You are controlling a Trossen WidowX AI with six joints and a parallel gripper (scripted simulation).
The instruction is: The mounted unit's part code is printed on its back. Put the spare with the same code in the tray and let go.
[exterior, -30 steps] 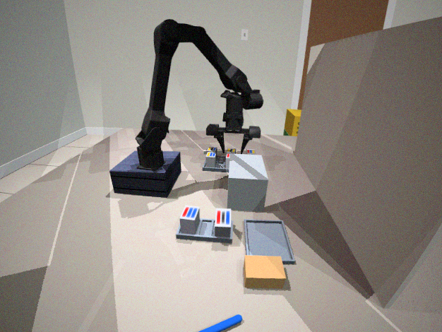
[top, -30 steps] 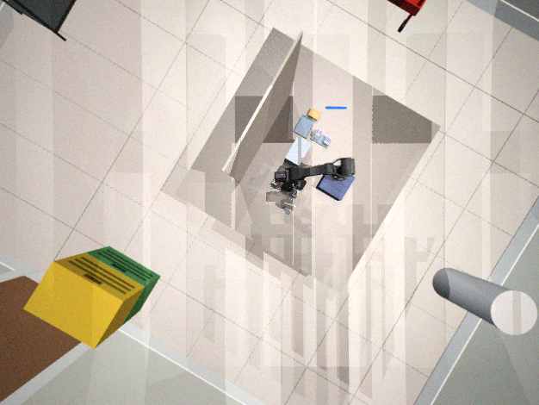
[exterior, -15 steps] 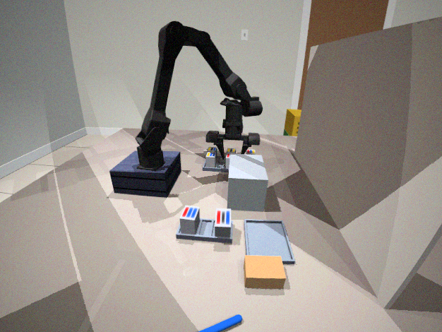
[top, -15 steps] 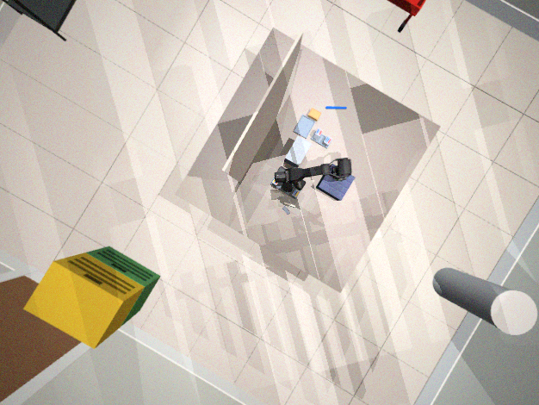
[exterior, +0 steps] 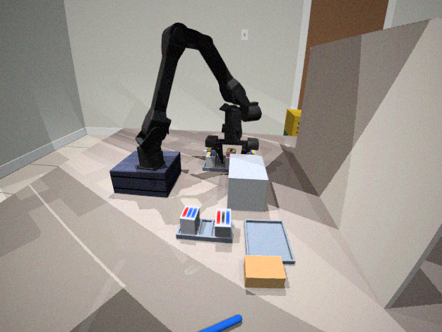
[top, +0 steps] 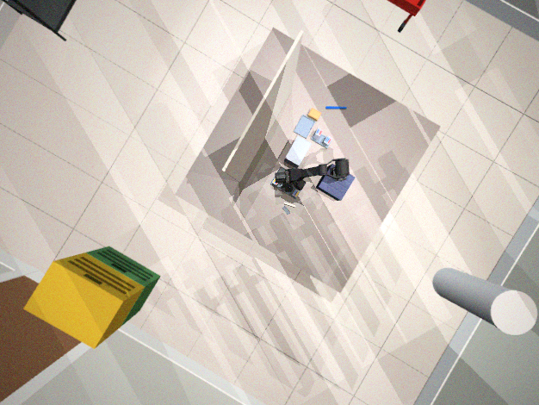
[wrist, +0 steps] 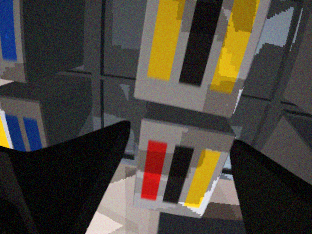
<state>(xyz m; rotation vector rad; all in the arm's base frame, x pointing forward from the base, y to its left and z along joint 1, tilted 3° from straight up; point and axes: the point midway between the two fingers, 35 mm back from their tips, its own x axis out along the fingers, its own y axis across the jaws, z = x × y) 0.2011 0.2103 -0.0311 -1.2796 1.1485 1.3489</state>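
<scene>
The grey tray is 16 cm ahead of my gripper tip, 34 cm to the right of it and 1 cm below it. Also, from my gripper tip: beige wall panel (32 cm ahead, 12 cm to the right, 21 cm above); rack (1 cm ahead, 35 cm to the right, 1 cm below); blue pen (8 cm ahead, 57 cm to the right, 1 cm below).
</scene>
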